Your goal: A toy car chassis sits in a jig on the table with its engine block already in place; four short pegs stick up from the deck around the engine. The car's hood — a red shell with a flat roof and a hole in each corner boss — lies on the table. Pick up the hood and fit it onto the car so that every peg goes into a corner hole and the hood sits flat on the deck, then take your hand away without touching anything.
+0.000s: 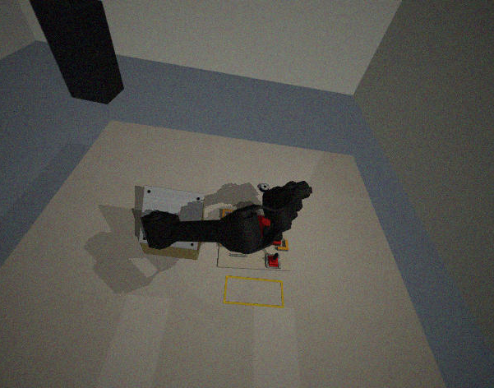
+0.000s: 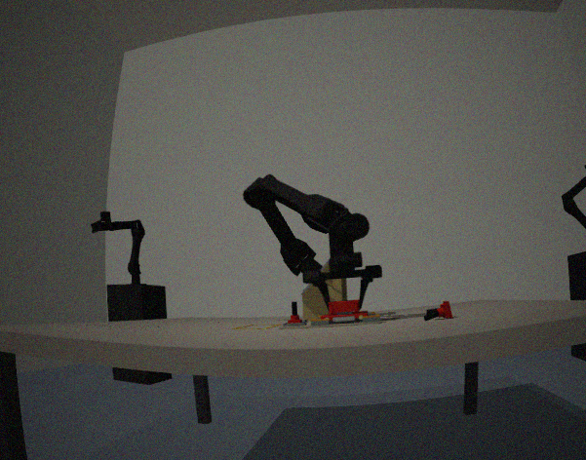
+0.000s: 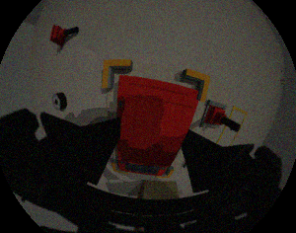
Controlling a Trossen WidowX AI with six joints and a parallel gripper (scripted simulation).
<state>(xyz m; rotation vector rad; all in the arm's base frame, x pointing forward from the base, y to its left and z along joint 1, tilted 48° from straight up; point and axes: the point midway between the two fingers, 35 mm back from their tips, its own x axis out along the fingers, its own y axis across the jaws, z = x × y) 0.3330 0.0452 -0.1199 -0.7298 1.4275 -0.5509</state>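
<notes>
The red hood lies 1 cm behind my gripper tip and 1 cm above it. The rest, counted from my gripper tip: grey wheel: 2 cm behind, 22 cm to the left, 2 cm below.
</notes>
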